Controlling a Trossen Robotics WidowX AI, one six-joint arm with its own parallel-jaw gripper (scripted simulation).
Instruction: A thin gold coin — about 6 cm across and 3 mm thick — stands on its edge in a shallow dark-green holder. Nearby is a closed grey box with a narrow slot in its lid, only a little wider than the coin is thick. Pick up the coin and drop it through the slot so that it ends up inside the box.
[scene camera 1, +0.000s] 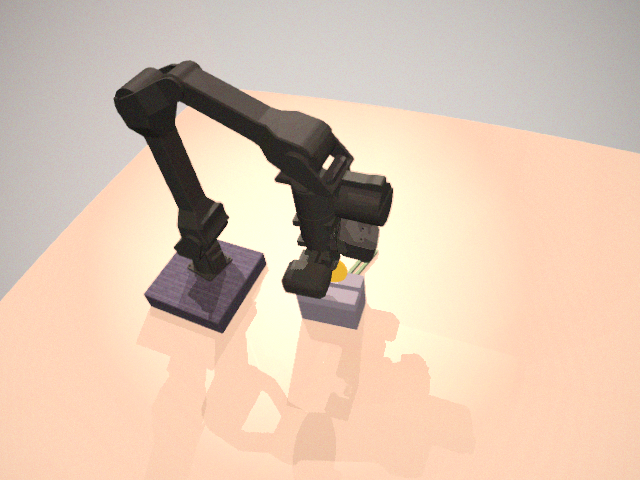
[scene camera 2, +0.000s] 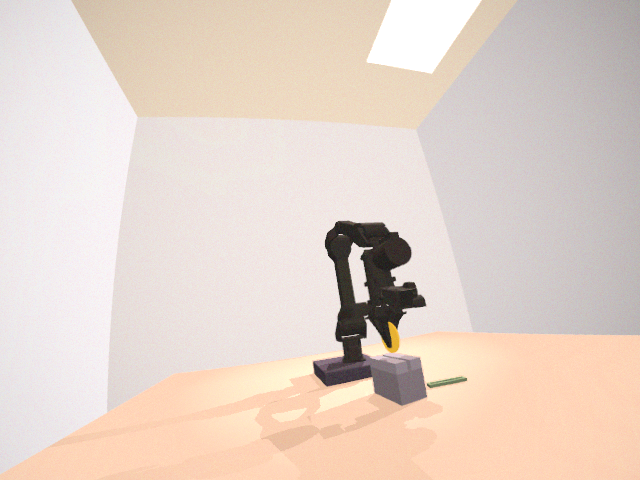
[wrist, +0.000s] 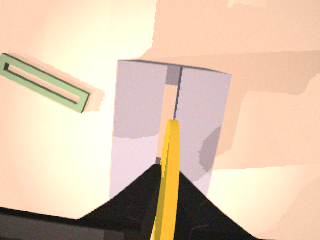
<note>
My gripper (scene camera 1: 328, 277) holds a gold coin.
My gripper also shows in scene camera 2 (scene camera 2: 391, 347) and in the wrist view (wrist: 163, 173).
</note>
